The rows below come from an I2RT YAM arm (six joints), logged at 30 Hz.
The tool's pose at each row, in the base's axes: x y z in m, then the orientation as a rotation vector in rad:
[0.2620 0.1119 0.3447 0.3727 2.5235 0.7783]
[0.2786 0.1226 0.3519 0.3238 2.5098 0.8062]
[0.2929 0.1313 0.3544 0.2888 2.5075 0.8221]
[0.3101 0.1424 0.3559 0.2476 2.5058 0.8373]
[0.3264 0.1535 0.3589 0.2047 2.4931 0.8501]
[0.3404 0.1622 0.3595 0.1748 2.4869 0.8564]
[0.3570 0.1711 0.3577 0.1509 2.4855 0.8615]
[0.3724 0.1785 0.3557 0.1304 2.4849 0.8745]
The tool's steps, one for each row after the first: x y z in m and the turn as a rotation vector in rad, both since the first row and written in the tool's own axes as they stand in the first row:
[-0.0126 0.0147 0.0081 -0.0313 0.0019 -0.0294]
[-0.0224 0.0248 0.0176 -0.0486 0.0093 -0.0503]
[-0.0333 0.0366 0.0303 -0.0664 0.0183 -0.0755]
[-0.0440 0.0492 0.0415 -0.0867 0.0173 -0.1040]
[-0.0528 0.0581 0.0522 -0.0982 0.0185 -0.1242]
[-0.0629 0.0662 0.0660 -0.1063 0.0229 -0.1397]
[-0.0725 0.0727 0.0787 -0.1184 0.0304 -0.1505]

